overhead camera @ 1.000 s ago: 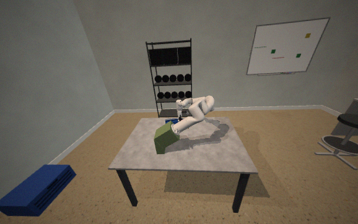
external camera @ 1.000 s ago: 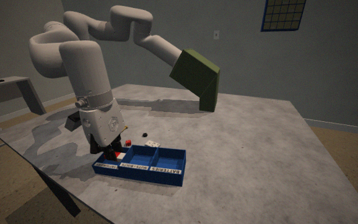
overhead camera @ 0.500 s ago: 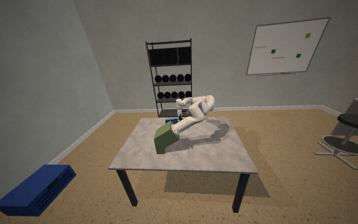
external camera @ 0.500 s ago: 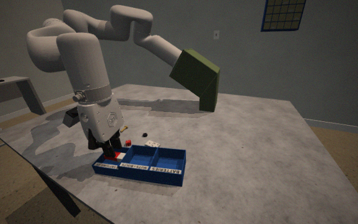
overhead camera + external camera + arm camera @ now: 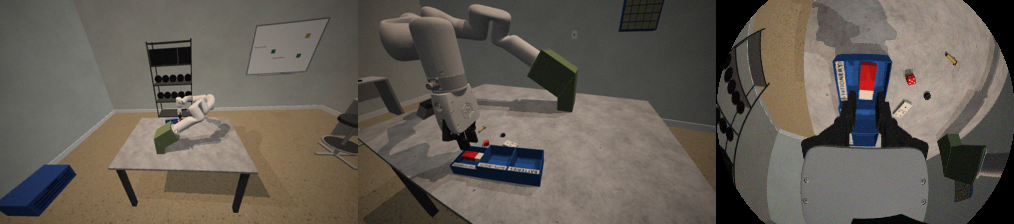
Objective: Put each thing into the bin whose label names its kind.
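My gripper is now 160 mm past the brass bolt, 100 mm to the left of it and 80 mm above it. Round my hand: blue bin (80 mm to the left, 60 mm below, 10 mm behind); then red-and-white eraser (60 mm below, 10 mm to the left); then small silver piece (70 mm below).
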